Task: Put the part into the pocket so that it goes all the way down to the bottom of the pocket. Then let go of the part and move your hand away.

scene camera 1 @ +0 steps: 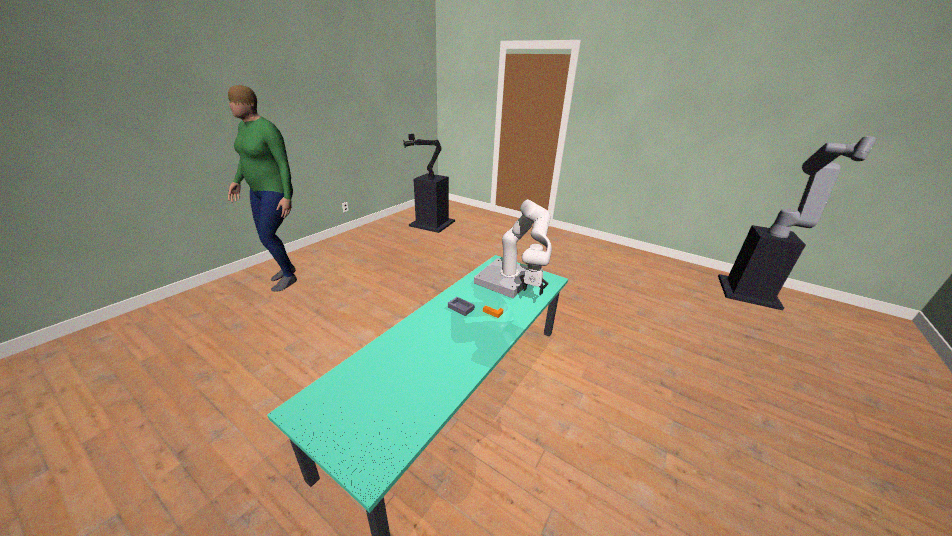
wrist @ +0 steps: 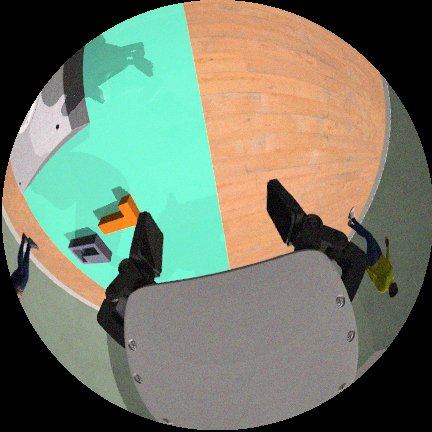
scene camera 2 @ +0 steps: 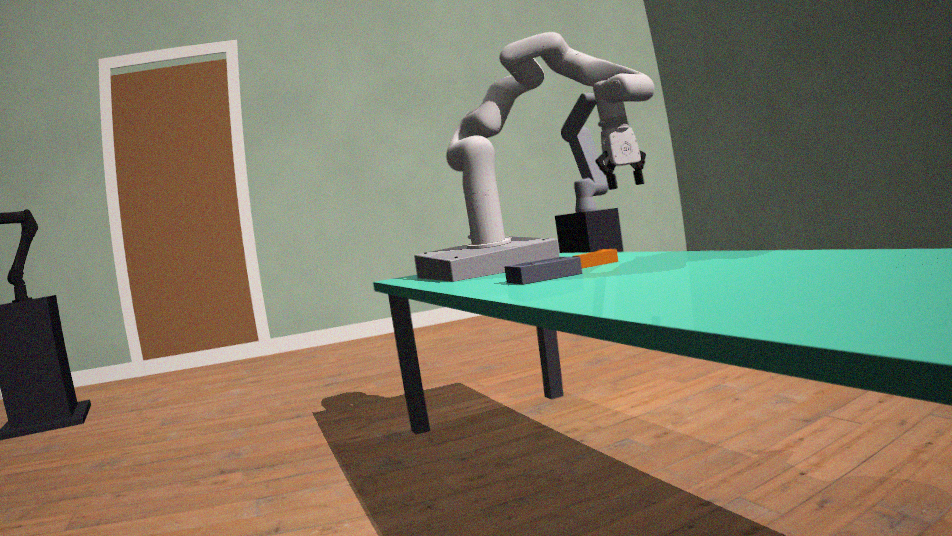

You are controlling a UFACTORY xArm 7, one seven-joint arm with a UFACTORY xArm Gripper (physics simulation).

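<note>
The part is an orange L-shaped block that lies on the green table. The pocket is an opening in a low dark grey block, which lies beside the part, a short gap away. In the wrist view the pocket shows a dark recess. My gripper is open and empty. It hangs well above the table top, away from the part and near the table's long edge. In the wrist view the left finger reaches close to the part's outline.
The arm's grey base plate stands at the table's end, near the part and the pocket block. Two other arms stand on black pedestals away from the table. A person in green and one in yellow are on the floor.
</note>
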